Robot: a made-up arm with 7 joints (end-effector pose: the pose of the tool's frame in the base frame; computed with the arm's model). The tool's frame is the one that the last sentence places.
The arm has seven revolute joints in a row. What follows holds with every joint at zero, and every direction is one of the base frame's.
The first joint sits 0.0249 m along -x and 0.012 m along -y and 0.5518 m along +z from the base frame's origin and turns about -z.
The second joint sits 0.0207 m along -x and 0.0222 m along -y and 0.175 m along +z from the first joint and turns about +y.
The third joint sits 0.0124 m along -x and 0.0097 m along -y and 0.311 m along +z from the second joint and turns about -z.
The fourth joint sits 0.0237 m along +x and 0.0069 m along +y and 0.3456 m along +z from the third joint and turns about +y.
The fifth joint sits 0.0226 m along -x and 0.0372 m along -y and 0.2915 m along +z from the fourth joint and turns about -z.
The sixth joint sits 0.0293 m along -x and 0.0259 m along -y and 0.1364 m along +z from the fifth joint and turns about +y.
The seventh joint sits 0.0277 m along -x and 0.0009 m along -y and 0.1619 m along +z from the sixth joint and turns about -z.
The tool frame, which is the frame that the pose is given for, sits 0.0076 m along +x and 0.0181 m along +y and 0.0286 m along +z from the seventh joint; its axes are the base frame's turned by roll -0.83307, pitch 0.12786 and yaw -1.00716 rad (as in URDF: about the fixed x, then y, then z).
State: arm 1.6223 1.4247 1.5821 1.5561 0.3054 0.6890 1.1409
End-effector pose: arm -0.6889 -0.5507 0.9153 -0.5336 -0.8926 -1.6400
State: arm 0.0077 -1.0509 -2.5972 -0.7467 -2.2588 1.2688 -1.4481
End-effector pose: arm -0.7522 -0.3241 1.4635 0.6111 0.7579 0.0826
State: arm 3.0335 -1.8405 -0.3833 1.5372 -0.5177 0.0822 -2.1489
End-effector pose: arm 0.8796 -0.0428 1.1243 -0.4292 1.1321 -1.0491
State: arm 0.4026 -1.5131 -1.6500 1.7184 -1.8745 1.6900 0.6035
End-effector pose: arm -0.4936 0.6226 0.5891 2.1124 -0.4068 -0.5445
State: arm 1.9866 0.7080 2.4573 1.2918 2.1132 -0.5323 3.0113
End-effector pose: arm -0.5629 -0.0003 1.5825 -2.2100 -0.4311 1.6124
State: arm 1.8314 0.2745 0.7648 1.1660 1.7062 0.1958 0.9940
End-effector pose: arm -0.6124 -0.4786 1.5293 -0.0538 -0.8018 -0.5795
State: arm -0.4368 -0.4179 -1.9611 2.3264 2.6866 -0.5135 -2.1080
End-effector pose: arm -0.4054 0.1164 0.8083 2.3560 1.0481 0.7644
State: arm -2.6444 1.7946 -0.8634 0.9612 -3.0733 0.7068 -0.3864
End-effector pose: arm -1.0120 0.1814 0.2001 -1.0854 -1.6643 -0.7696
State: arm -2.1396 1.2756 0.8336 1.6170 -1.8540 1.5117 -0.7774
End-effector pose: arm -0.1680 0.8029 0.5306 0.3305 -1.6230 -1.1781
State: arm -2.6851 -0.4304 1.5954 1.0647 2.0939 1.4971 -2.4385
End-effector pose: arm 0.6928 0.0965 1.5719 0.0433 1.3926 0.3581
